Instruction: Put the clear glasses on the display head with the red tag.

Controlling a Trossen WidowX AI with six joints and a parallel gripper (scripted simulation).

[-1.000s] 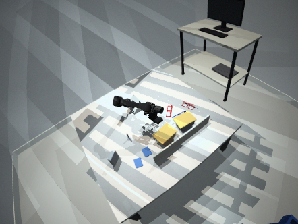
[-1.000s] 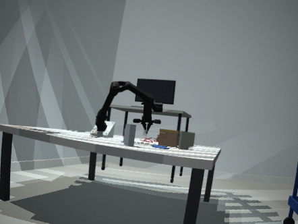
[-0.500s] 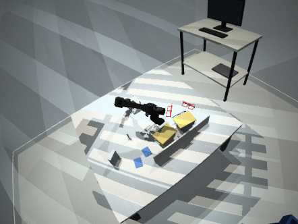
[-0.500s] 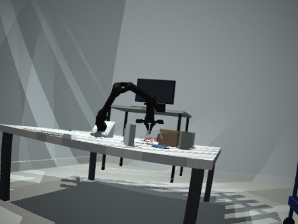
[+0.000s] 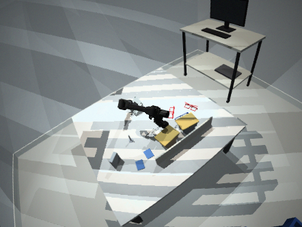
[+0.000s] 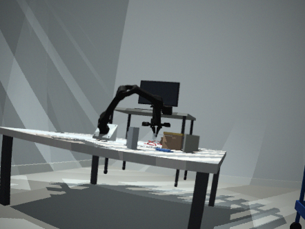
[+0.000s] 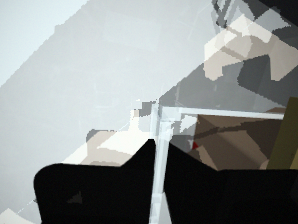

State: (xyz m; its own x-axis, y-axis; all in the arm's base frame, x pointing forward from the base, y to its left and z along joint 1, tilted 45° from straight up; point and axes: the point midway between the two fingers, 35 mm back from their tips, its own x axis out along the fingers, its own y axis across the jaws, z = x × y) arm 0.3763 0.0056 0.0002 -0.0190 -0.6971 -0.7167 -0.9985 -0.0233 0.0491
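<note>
My gripper tip is 10 cm short of the brown display head, 3 cm to the left of it and 1 cm above it. The rest, counted from my gripper tip: grey block (1 cm behind, 47 cm to the right, 1 cm below); long grey wall (25 cm ahead, 7 cm to the left, 1 cm below).
</note>
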